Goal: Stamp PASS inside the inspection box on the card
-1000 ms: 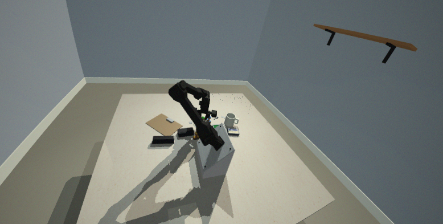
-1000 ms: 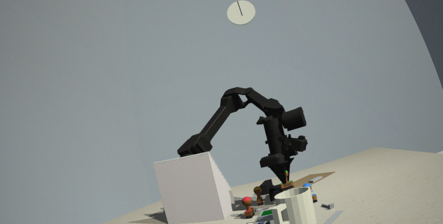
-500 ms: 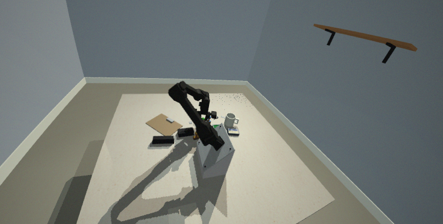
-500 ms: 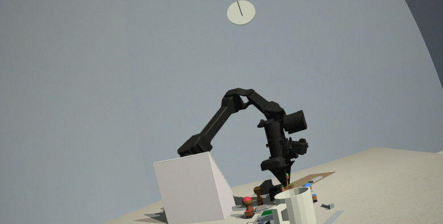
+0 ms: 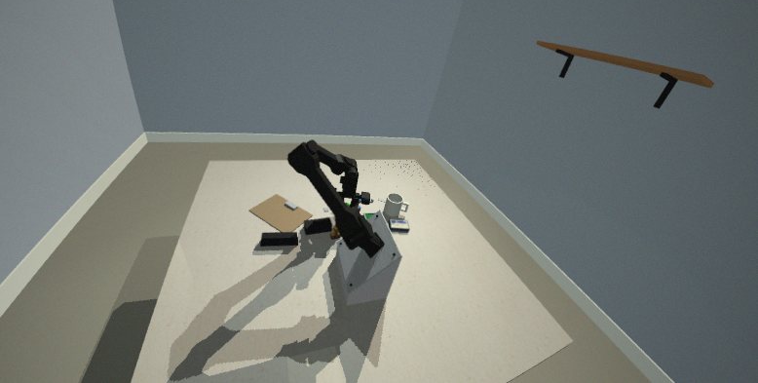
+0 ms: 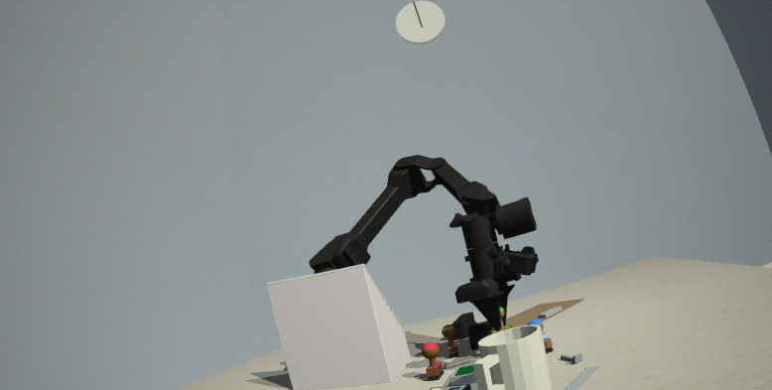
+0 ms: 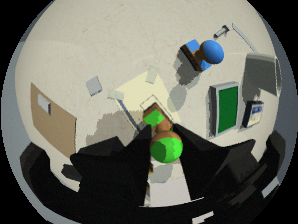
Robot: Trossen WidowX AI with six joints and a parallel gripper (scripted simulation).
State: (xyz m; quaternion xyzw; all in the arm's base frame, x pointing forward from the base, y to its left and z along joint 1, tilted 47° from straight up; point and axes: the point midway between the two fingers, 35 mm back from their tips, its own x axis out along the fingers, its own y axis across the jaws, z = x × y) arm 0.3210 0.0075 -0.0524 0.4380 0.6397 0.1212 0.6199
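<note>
The cream card lies 10 mm ahead of my gripper tip, 10 mm to the left of it and 50 mm below it. From my gripper tip the other things lie so: ink pad (50 mm behind, 110 mm to the right, 40 mm below); then orange-knobbed stamp (100 mm behind, 80 mm to the left, 30 mm below); then blue-knobbed stamp (50 mm ahead, 80 mm to the right, 30 mm below).
</note>
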